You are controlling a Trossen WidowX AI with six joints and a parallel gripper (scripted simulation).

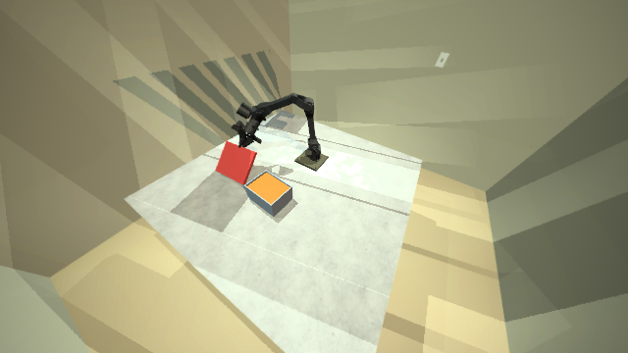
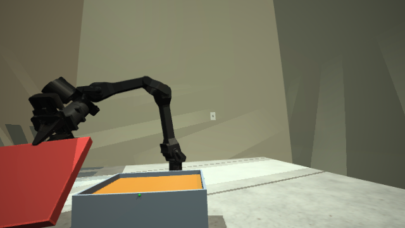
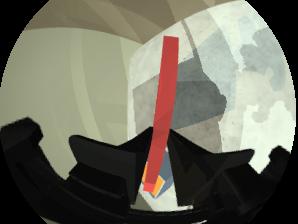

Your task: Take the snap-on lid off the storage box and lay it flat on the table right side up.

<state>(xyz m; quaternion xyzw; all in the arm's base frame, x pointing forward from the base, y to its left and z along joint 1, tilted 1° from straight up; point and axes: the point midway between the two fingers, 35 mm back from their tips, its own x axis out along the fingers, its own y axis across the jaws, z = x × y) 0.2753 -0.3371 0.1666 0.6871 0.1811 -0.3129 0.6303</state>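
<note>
My gripper tip is now 60 mm short of the red lid and 50 mm above it. The rest, counted from my gripper tip: storage box (260 mm to the left, 120 mm ahead, 110 mm below).
</note>
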